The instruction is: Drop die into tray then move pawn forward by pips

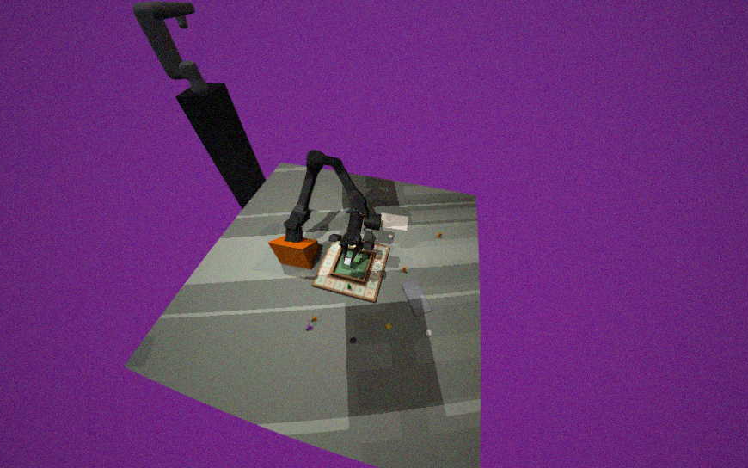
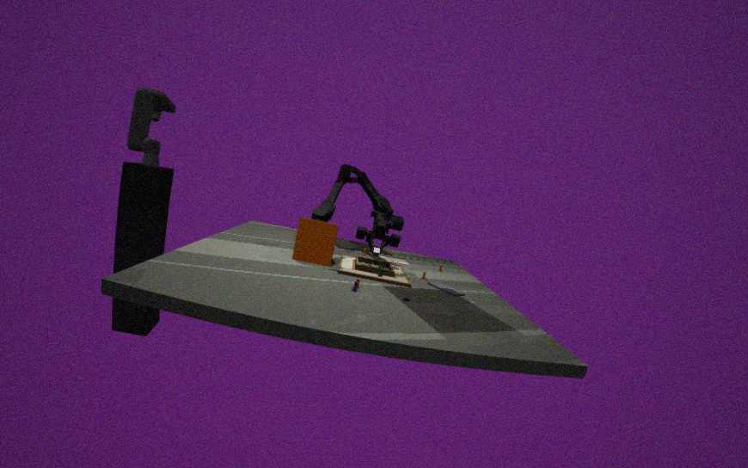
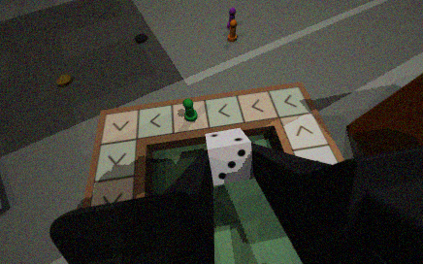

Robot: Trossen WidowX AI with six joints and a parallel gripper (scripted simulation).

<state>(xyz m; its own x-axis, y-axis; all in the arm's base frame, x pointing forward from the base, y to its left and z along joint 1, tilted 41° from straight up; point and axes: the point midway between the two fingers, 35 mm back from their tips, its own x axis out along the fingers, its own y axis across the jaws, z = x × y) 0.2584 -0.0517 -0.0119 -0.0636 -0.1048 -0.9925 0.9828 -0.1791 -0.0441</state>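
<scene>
The white die is right at my gripper tip. Also, from my gripper tip: purple pawn 120 mm behind, 270 mm to the right, 70 mm below; green pawn 10 mm ahead, 90 mm to the right, 60 mm below; green dice tray 10 mm ahead, 30 mm to the left, 80 mm below.
</scene>
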